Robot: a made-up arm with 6 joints. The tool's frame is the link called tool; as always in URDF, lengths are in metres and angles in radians. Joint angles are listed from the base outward.
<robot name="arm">
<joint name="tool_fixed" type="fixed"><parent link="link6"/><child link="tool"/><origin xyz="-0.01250 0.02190 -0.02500" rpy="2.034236 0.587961 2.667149"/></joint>
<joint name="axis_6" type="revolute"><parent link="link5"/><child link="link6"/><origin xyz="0.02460 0.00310 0.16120" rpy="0.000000 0.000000 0.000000"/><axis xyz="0 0 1"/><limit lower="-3.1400" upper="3.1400"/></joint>
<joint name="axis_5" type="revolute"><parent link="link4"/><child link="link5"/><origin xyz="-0.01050 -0.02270 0.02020" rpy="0.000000 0.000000 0.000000"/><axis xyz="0 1 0"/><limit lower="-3.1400" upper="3.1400"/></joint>
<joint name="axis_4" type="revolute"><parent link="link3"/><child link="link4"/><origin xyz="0.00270 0.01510 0.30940" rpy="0.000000 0.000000 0.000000"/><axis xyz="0 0 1"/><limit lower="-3.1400" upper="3.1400"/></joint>
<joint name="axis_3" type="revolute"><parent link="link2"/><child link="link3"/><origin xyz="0.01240 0.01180 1.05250" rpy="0.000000 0.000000 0.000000"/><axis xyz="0 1 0"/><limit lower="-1.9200" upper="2.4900"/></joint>
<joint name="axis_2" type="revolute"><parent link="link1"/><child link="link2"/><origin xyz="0.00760 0.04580 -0.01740" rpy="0.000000 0.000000 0.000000"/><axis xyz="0 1 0"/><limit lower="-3.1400" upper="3.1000"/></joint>
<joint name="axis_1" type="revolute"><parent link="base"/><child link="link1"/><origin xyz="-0.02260 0.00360 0.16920" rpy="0.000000 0.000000 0.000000"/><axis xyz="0 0 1"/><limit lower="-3.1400" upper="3.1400"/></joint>
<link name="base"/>
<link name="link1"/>
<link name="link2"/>
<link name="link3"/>
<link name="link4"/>
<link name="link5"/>
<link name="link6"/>
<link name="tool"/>
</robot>
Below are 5 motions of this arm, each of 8 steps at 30 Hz.
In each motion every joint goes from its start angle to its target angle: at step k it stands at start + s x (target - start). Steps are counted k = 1, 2, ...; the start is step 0. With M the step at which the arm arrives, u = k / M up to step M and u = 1 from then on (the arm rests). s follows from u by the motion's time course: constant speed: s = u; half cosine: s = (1 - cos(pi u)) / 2; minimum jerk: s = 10 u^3 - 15 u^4 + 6 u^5.
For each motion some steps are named. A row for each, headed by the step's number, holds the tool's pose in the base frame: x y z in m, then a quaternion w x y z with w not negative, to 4 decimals.
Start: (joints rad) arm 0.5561 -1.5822 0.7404 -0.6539 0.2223 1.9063
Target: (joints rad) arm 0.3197 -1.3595 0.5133 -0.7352 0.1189 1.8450
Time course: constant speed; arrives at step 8
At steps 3, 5, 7, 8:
3: -1.2762 -0.5964 0.5439 0.1968 -0.7331 0.4480 0.4724
5: -1.3076 -0.5175 0.5996 0.2297 -0.7112 0.4767 0.4629
7: -1.3309 -0.4357 0.6549 0.2619 -0.6879 0.5043 0.4516
8: -1.3395 -0.3940 0.6823 0.2778 -0.6757 0.5176 0.4453

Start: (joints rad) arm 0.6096 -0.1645 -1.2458 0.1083 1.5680 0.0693
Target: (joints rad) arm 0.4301 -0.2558 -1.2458 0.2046 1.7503 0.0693
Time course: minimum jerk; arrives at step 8
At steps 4, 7, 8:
4: -0.4947 -0.1590 1.3433 0.1521 -0.1983 0.8688 0.4274
7: -0.5461 -0.1297 1.3157 0.1597 -0.1567 0.8916 0.3938
8: -0.5477 -0.1286 1.3148 0.1600 -0.1552 0.8923 0.3927

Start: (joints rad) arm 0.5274 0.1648 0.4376 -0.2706 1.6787 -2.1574
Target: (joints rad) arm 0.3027 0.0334 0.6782 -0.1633 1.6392 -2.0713
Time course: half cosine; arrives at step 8
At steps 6, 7, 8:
6: 0.2875 0.1456 1.3331 0.0453 -0.1510 -0.6340 0.7571
7: 0.2785 0.1356 1.3308 0.0574 -0.1537 -0.6362 0.7538
8: 0.2753 0.1322 1.3299 0.0617 -0.1547 -0.6370 0.7526

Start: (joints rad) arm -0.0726 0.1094 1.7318 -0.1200 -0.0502 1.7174
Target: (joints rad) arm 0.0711 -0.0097 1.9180 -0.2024 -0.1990 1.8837
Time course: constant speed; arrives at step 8
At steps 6, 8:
6: 0.4675 0.0613 1.0850 0.5247 -0.0344 -0.3221 -0.7873
8: 0.4329 0.0774 1.0829 0.5391 -0.0142 -0.3174 -0.7800

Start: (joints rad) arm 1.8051 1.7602 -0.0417 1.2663 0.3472 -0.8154
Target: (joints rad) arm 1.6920 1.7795 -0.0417 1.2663 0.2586 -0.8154
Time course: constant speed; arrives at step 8
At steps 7, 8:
7: -0.3490 1.4518 -0.1652 0.6399 0.4105 -0.6284 0.1645
8: -0.3272 1.4564 -0.1685 0.6412 0.4030 -0.6340 0.1566

